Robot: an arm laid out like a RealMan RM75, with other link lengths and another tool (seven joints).
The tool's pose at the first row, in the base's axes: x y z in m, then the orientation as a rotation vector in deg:
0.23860, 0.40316, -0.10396, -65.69, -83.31, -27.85
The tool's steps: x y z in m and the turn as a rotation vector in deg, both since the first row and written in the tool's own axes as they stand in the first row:
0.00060, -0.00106, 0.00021, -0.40, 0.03, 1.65
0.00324, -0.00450, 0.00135, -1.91, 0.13, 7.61
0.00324, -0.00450, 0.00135, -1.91, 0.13, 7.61
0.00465, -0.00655, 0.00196, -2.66, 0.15, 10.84
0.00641, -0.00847, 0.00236, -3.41, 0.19, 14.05
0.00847, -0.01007, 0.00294, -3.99, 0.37, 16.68
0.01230, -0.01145, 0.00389, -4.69, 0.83, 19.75
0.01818, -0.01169, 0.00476, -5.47, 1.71, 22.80
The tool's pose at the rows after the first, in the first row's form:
0.23768, 0.40309, -0.10314, -67.11, -82.19, -27.03
0.23456, 0.40351, -0.09995, -72.17, -78.04, -24.07
0.23456, 0.40351, -0.09995, -72.17, -78.04, -24.07
0.23271, 0.40364, -0.09818, -74.80, -75.76, -22.38
0.23113, 0.40379, -0.09607, -77.37, -73.44, -20.70
0.22977, 0.40433, -0.09384, -79.34, -71.38, -19.37
0.22866, 0.40592, -0.09013, -81.51, -68.73, -17.95
0.22885, 0.40870, -0.08488, -83.50, -65.71, -16.82

